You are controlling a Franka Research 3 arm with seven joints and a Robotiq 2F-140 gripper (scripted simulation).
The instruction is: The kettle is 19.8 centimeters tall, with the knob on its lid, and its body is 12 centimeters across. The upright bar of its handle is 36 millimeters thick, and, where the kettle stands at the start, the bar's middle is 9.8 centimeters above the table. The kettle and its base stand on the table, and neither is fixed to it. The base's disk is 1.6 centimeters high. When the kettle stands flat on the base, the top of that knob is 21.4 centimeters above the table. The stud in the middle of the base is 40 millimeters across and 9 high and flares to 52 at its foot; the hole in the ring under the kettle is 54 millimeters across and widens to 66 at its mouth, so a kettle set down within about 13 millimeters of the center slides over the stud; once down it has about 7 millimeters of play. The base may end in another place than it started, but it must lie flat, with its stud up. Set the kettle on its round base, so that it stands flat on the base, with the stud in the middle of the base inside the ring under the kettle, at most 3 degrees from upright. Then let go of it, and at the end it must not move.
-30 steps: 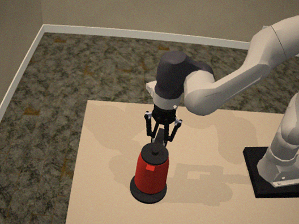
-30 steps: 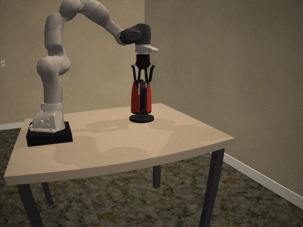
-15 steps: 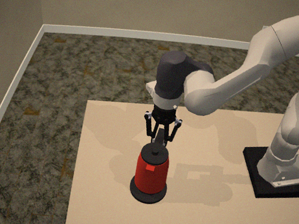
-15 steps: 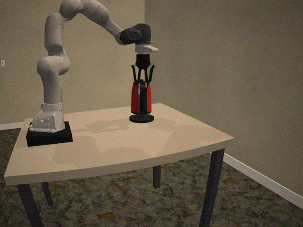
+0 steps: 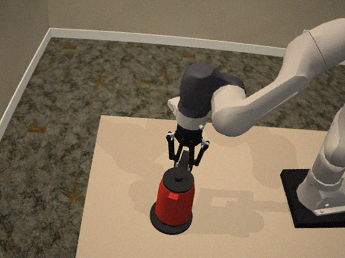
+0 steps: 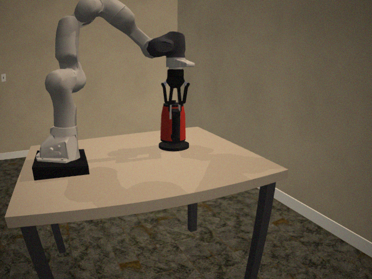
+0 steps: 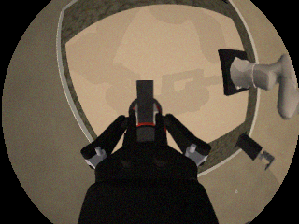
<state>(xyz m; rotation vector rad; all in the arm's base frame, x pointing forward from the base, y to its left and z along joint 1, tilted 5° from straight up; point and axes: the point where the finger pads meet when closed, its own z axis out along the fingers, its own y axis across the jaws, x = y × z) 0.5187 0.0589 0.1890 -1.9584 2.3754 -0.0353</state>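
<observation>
Right now the red kettle is 1 cm ahead of my hand, 3 cm to the left of it and 6 cm below it. Round my hand: round kettle base 1 cm ahead, 7 cm to the left, 18 cm below.
</observation>
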